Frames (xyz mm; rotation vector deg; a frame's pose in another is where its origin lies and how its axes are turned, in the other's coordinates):
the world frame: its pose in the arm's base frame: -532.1 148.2 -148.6 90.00 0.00 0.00
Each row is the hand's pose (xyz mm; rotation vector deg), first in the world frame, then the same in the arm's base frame.
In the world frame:
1: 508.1 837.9 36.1 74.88 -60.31 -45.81
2: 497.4 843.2 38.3 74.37 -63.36 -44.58
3: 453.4 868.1 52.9 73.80 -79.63 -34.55
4: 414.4 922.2 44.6 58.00 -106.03 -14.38
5: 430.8 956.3 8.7 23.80 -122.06 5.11
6: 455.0 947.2 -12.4 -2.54 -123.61 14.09
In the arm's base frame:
1: -24.0 112.1 689.3 145.57 -13.67 -100.05
2: -34.7 109.9 694.6 144.19 -17.67 -101.55
3: -78.7 95.3 719.5 138.37 -42.18 -106.84
4: -117.7 103.6 773.6 111.44 -81.14 -106.60
5: -101.3 139.5 807.7 71.55 -101.85 -93.67
6: -77.1 160.6 798.6 47.19 -103.12 -82.02

